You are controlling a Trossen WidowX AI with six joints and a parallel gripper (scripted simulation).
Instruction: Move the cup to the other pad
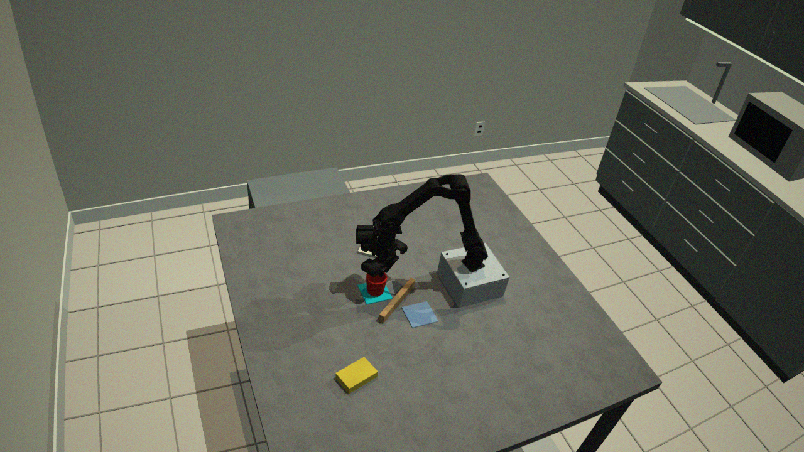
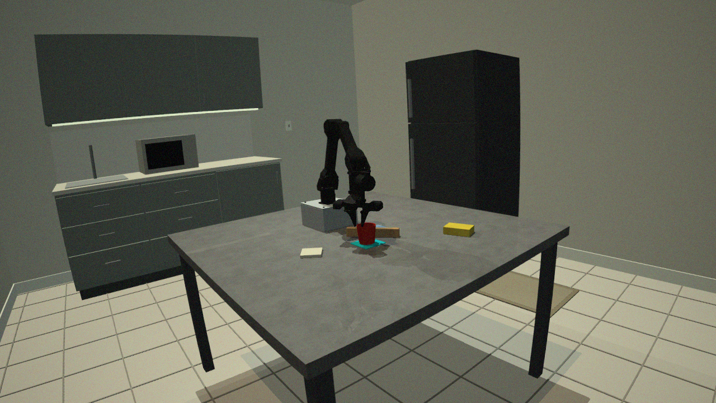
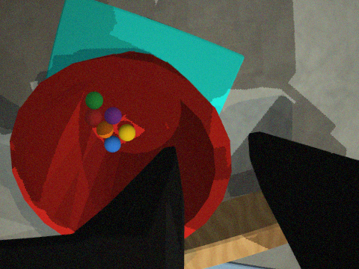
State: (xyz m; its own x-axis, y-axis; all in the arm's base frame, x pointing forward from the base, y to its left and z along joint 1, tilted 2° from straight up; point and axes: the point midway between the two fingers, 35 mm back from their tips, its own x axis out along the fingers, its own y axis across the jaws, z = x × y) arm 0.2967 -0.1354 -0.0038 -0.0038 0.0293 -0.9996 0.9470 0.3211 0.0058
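Now: the red cup 30 mm below my gripper tip, 30 mm ahead of it and 10 mm to the left of it. Also, from my gripper tip: teal pad 70 mm below, 30 mm ahead, 10 mm to the left; light blue pad 180 mm to the left, 70 mm below, 50 mm behind; wooden bar 90 mm to the left, 60 mm below, 10 mm behind.
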